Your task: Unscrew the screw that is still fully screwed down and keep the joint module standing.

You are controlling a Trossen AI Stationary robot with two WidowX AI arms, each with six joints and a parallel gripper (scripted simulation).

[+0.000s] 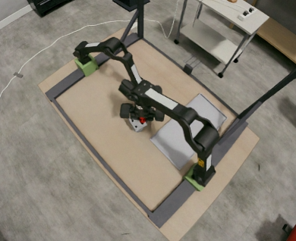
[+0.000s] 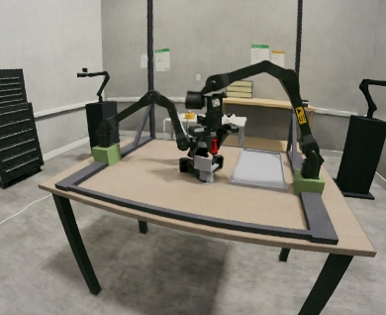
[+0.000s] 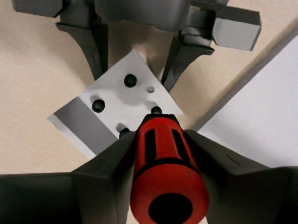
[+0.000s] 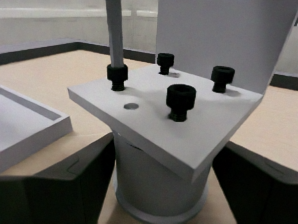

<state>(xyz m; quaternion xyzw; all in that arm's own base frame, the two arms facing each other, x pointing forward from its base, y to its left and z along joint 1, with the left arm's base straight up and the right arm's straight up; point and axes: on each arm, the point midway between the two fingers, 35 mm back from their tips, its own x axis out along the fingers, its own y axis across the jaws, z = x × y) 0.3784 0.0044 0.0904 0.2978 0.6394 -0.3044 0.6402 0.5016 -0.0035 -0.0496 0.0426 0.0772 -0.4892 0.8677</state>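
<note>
Right now my left hand is 30 mm above the red screwdriver. From my left hand the other things lie so: black screw: 80 mm below, 30 mm to the right, 10 mm behind; then grey joint module: 130 mm below, 20 mm to the right, 10 mm ahead; then light grey bracket: 80 mm below, 20 mm to the right, 10 mm ahead.
The grey joint module is 20 mm to the left of my right hand, 20 mm ahead of it and 10 mm below it. The rest, counted from my right hand: black screw: 30 mm above; red screwdriver: 90 mm above, 40 mm to the left, 10 mm ahead; light grey bracket: 40 mm above, 20 mm ahead, 10 mm to the left.
</note>
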